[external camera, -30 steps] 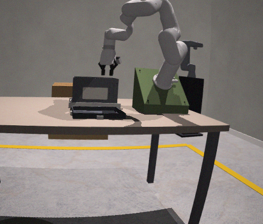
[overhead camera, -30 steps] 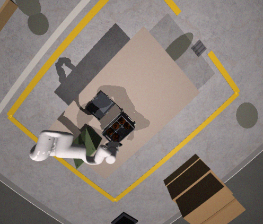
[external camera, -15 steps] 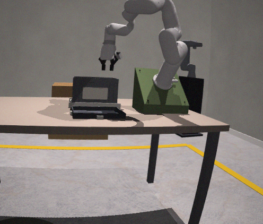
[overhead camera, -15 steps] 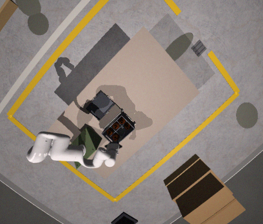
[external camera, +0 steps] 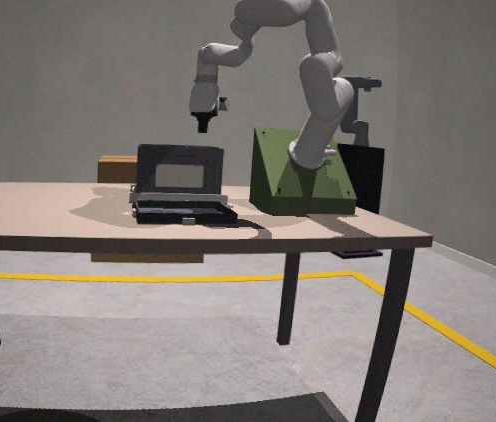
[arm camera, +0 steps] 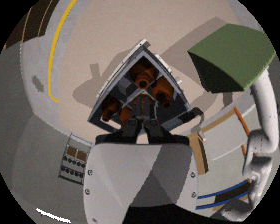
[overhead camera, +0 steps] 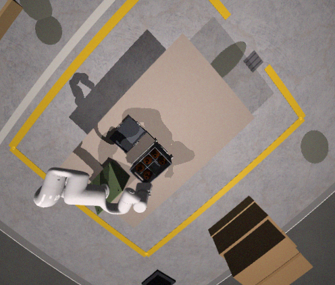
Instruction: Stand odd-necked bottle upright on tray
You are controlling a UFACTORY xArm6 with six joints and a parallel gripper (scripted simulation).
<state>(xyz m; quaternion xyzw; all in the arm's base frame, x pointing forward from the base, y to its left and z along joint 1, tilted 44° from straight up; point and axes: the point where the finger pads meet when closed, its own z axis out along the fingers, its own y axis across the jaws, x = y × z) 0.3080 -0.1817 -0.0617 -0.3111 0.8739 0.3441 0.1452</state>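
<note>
Right now the glass bottle is 150 mm below my hand. The rest, counted from my hand: dark crate: 90 mm ahead, 40 mm to the left, 160 mm below; then flat dark tray: 120 mm ahead, 330 mm to the left, 230 mm below.
</note>
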